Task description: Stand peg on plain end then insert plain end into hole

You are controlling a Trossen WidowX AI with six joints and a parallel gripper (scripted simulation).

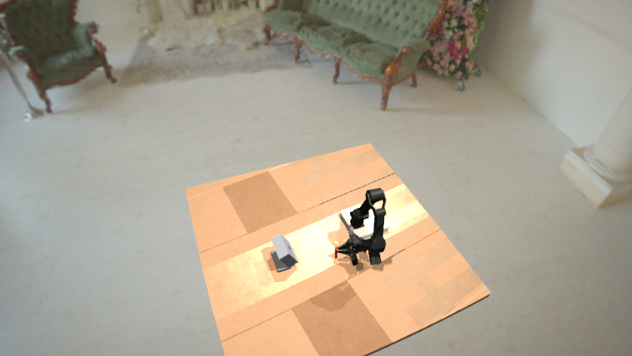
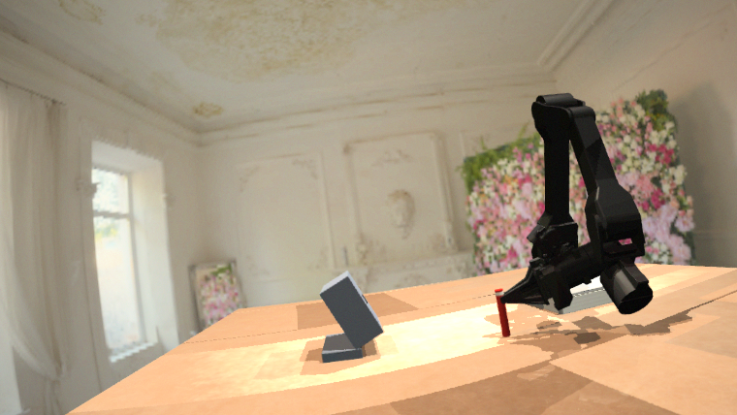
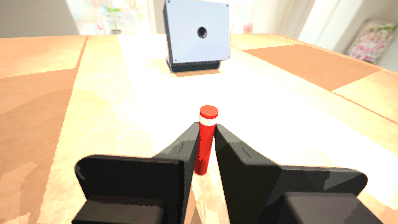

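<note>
My gripper tip is now 10 mm above the red peg. The rest, counted from my gripper tip: grey sloped panel (250 mm ahead, 70 mm to the right, 10 mm above); grey foot (280 mm ahead, 60 mm to the right, 50 mm below).
</note>
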